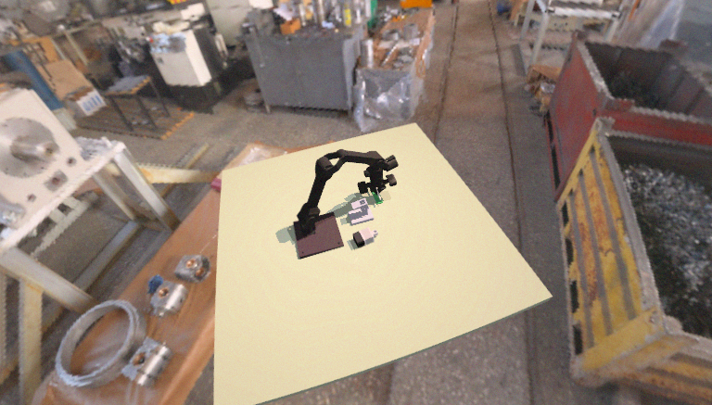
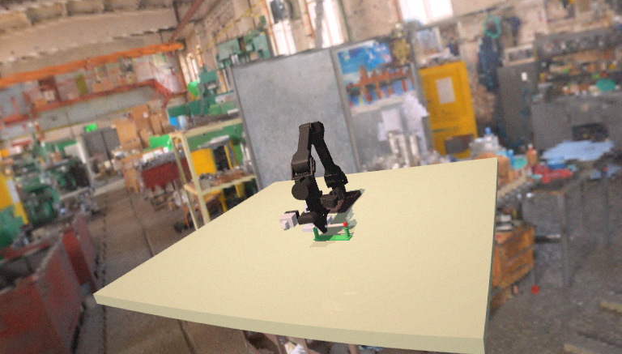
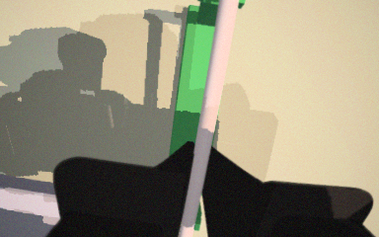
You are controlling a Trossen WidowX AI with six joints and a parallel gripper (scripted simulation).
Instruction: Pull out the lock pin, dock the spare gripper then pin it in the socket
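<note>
My gripper tip is now 20 mm to the right of the green cradle. Also, from my gripper tip: spare gripper (230 mm to the right, 130 mm behind); mount (110 mm behind, 90 mm to the right, 30 mm above).
</note>
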